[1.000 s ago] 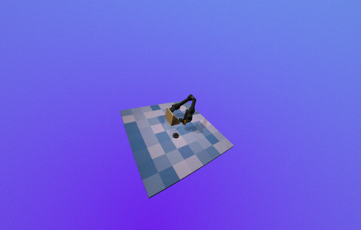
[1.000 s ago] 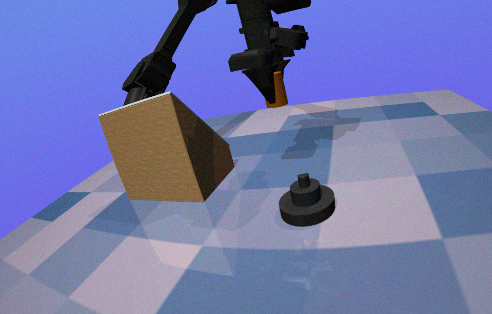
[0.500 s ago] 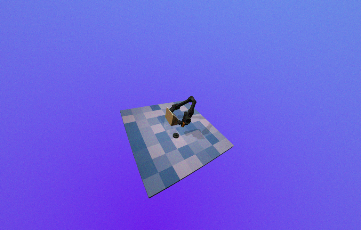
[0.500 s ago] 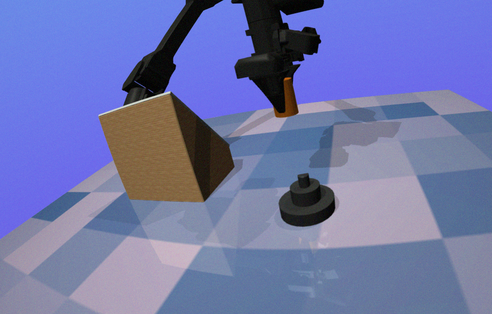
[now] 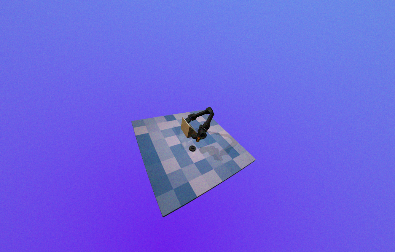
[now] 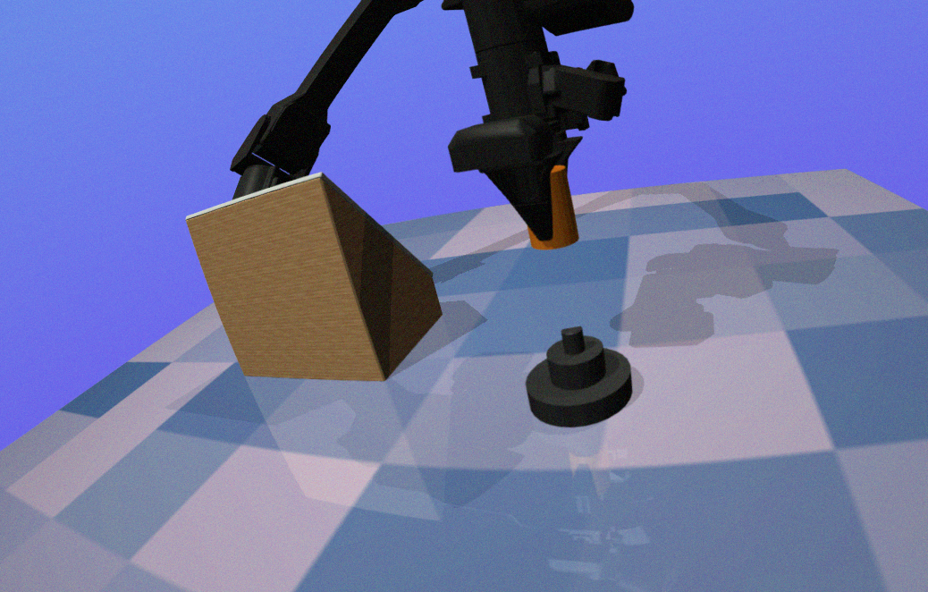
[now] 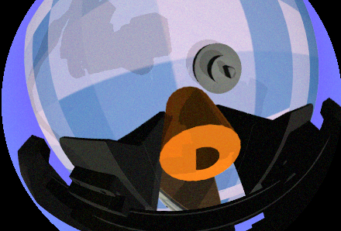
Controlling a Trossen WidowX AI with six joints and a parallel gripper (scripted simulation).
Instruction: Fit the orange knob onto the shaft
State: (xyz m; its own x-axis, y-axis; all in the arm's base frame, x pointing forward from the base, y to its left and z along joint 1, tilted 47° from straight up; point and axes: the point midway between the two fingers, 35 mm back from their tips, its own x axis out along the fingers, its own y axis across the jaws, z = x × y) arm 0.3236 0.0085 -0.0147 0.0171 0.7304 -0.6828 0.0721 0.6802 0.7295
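My gripper tip is 2 cm short of the dark round pedestal, 7 cm to the left of it and 9 cm above it. Round my gripper tip: orange knob 2 cm above.
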